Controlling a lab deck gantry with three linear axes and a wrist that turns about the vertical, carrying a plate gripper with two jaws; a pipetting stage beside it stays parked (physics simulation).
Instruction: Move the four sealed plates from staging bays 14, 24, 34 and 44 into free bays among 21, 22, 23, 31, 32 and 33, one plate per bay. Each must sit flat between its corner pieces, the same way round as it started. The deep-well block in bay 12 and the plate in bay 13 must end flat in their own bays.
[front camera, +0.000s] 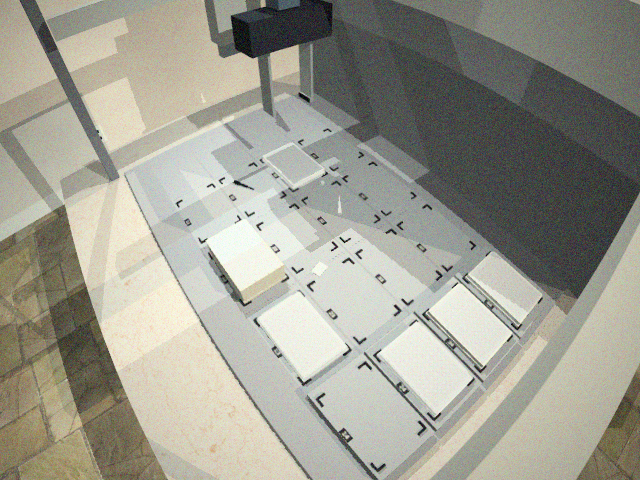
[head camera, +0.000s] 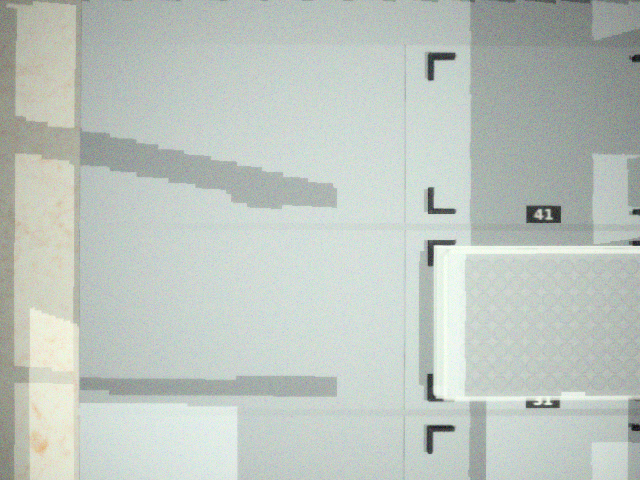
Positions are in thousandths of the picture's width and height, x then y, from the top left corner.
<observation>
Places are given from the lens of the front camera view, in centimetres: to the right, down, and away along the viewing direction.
my gripper (front camera: 451, 220): -6, -26, 65
bay 22 (front camera: 474, 507): -3, 1, 64
</observation>
